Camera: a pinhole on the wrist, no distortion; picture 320 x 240 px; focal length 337.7 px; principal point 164.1 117.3 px. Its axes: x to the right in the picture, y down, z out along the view. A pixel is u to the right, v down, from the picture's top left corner.
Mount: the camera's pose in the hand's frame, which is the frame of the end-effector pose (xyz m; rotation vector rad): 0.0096 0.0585 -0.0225 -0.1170 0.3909 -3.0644
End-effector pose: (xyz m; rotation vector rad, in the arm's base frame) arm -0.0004 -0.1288 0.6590 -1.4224 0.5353 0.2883
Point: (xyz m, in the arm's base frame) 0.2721 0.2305 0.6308
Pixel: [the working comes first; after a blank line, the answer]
In the camera's frame: -0.1548 0.0163 0.4530

48.7 129.4
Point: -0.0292 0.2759 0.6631
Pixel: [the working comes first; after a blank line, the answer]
In the camera's frame: 0.1140 -0.1172 0.3913

262.5 16.1
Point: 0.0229 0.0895 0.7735
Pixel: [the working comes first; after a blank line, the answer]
In the camera's frame: 0.1005 0.0673 0.2671

291.2 202.4
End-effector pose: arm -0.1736 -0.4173 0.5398 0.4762 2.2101 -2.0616
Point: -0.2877 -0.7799 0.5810
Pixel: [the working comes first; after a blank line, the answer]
In the camera's frame: 0.0096 0.0433 0.4177

171.9 152.3
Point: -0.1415 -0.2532 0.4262
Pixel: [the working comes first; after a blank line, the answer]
In the camera's frame: -0.0313 -0.0301 -0.1441

behind the camera
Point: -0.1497 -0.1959 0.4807
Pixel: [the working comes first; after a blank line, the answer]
In the camera's frame: -0.0352 0.0354 -0.1890

behind the camera
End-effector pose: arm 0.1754 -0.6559 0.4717 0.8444 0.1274 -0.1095
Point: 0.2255 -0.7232 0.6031
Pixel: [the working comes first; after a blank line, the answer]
In the camera's frame: -0.0113 -0.0415 0.1586

140.1 28.9
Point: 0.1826 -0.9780 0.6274
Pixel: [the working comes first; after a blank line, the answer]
In the camera's frame: 0.0463 0.0567 0.3918

204.0 166.2
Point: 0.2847 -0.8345 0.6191
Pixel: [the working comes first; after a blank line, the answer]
In the camera's frame: -0.0622 -0.0127 0.2715

86.7 101.5
